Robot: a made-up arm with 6 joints. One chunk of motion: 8 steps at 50 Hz.
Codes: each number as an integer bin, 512 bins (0 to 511) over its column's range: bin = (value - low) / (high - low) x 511, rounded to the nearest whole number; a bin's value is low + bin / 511 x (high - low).
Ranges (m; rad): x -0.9..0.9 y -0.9..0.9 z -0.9..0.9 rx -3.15..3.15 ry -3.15..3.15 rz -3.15..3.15
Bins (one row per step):
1: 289 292 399 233 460 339
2: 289 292 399 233 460 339
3: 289 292 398 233 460 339
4: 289 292 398 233 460 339
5: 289 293 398 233 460 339
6: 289 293 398 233 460 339
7: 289 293 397 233 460 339
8: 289 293 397 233 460 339
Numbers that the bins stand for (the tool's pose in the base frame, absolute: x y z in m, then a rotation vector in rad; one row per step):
1: 0.1180 0.1286 0.5055 -0.2774 2.5212 1.0295
2: 0.1180 0.1286 0.5055 -0.2774 2.5212 1.0295
3: 0.1180 0.1286 0.5020 -0.2774 2.5212 1.0295
4: 0.1180 0.1286 0.5020 -0.2774 2.5212 1.0295
5: 0.1180 0.1321 0.5020 -0.2774 2.5212 1.0295
6: 0.1180 0.1321 0.5020 -0.2774 2.5212 1.0295
7: 0.1180 0.1321 0.4984 -0.2774 2.5212 1.0295
8: 0.1180 0.1321 0.4984 -0.2774 2.5212 1.0295

